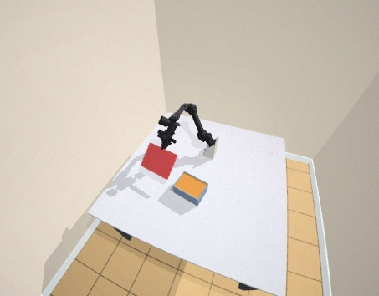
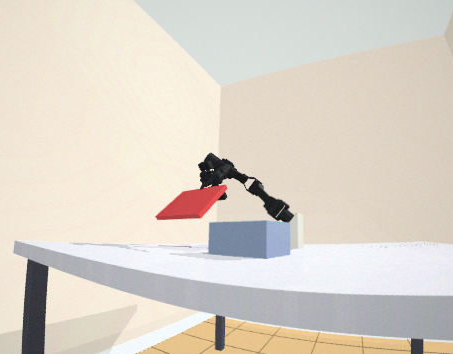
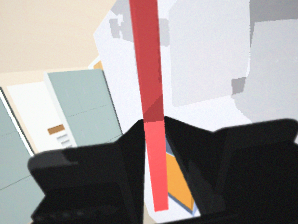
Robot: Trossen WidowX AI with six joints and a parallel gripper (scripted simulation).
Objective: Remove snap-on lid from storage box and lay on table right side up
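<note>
The red lid lies 60 mm ahead of my gripper tip, 50 mm below it and 10 mm to the right of it. Also, from my gripper tip: storage box 250 mm to the left, 180 mm below, 130 mm ahead.
</note>
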